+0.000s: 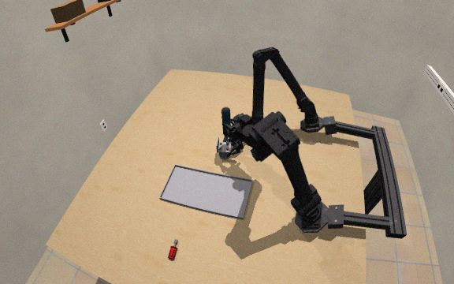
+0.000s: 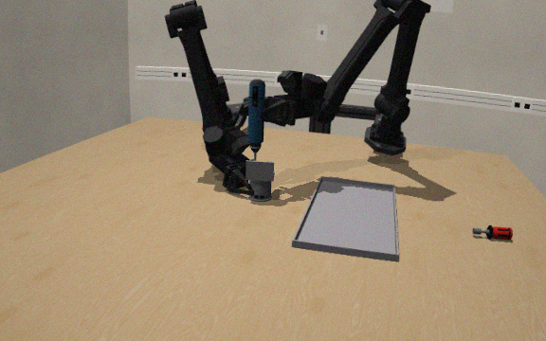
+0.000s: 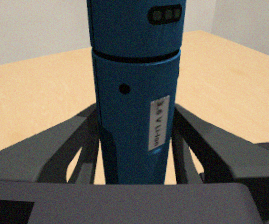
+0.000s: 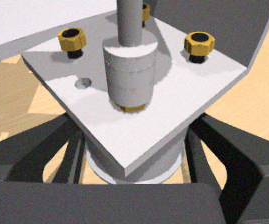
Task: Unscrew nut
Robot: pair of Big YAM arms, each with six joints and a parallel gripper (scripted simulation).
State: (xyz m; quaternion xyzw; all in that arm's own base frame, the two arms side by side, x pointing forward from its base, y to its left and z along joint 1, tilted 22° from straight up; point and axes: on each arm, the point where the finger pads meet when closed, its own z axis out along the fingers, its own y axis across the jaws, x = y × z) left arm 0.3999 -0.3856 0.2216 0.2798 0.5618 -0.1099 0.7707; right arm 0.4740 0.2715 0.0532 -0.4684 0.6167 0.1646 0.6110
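The grey bracket is 50 mm above my right hand. Also, from my right hand: shallow grey tray: 250 mm to the left, 40 mm ahead, 20 mm below; then small red-handled screwdriver: 590 mm to the left, 90 mm ahead, 10 mm below.
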